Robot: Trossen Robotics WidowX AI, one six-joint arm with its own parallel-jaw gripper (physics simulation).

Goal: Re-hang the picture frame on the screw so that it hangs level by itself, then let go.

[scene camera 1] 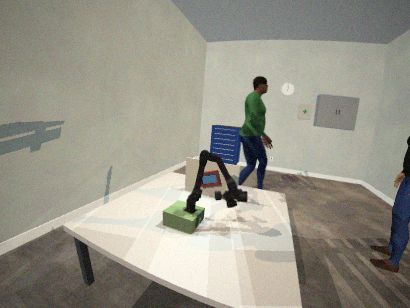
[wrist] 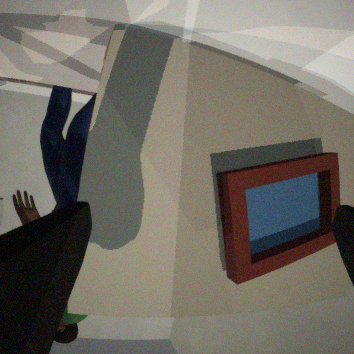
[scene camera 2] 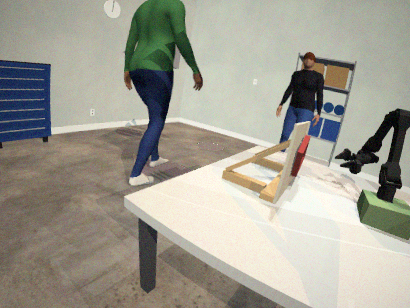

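Where they show: gripper, fingertip midpoint: (wrist: 218, 217) (scene camera 2: 337, 161); arm's base at its link origin: (scene camera 1: 190, 210) (scene camera 2: 384, 198).
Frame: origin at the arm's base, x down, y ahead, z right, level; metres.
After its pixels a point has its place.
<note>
The red picture frame (scene camera 1: 210, 179) {x -0.068, y 0.434, z -0.077 m} (scene camera 2: 301, 156) {x -0.092, y 0.399, z -0.184 m} (wrist: 239, 220) {x -0.090, y 0.421, z -0.004 m} with a blue picture is against the front of the upright beige board (scene camera 1: 191, 172) {x -0.095, y 0.419, z -0.261 m} (scene camera 2: 287, 170) {x -0.042, y 0.417, z -0.275 m} (wrist: 225, 100) {x 0.037, y 0.454, z 0.018 m}. It sits tilted, its right side higher in scene camera 1; the wrist view shows the scene upside down. The screw does not show in any view. My gripper (scene camera 1: 231, 194) {x -0.059, y 0.267, z 0.142 m} (scene camera 2: 344, 160) {x -0.059, y 0.267, z 0.142 m} (wrist: 218, 217) {x -0.059, y 0.267, z 0.142 m} is open and empty, held above the table in front of the board and apart from the frame. In the wrist view one fingertip overlaps the frame's right edge and the other is far left.
The arm stands on a green block (scene camera 1: 183, 216) {x -0.006, y -0.094, z 0.011 m} (scene camera 2: 385, 215) {x 0.024, y -0.002, z -0.138 m} on the white table (scene camera 1: 150, 250) {x 0.090, y -0.338, z -0.022 m} (scene camera 2: 225, 225) {x 0.090, y 0.460, z -0.583 m}. Wooden braces (scene camera 2: 245, 180) {x 0.059, y 0.573, z -0.299 m} support the board from behind. A person in green (scene camera 1: 255, 120) (scene camera 2: 155, 50) is beyond the table, another in black (scene camera 2: 306, 90) farther off.
</note>
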